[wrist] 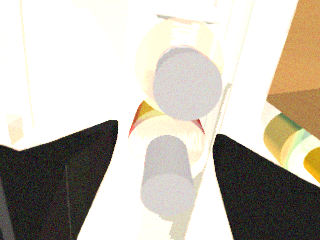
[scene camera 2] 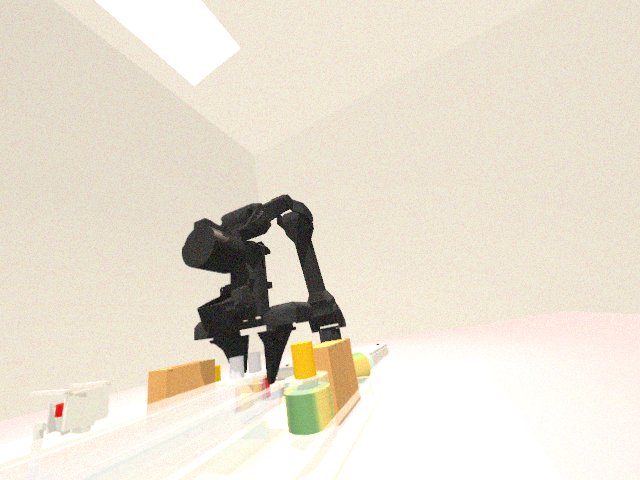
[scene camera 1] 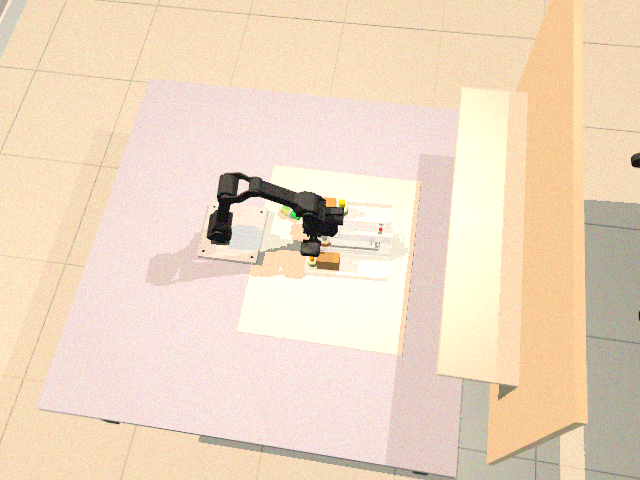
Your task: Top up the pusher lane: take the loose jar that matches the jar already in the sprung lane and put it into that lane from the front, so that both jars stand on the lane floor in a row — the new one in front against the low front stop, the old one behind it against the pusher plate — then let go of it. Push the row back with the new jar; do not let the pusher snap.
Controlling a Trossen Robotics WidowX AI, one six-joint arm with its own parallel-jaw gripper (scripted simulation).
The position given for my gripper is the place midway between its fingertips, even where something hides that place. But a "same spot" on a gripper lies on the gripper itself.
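Scene camera 1 shows me my gripper (314, 239). The wrist view shows my gripper too, and so does scene camera 2; on my gripper, (wrist: 56, 183) and (scene camera 2: 264, 344) are the same spot.
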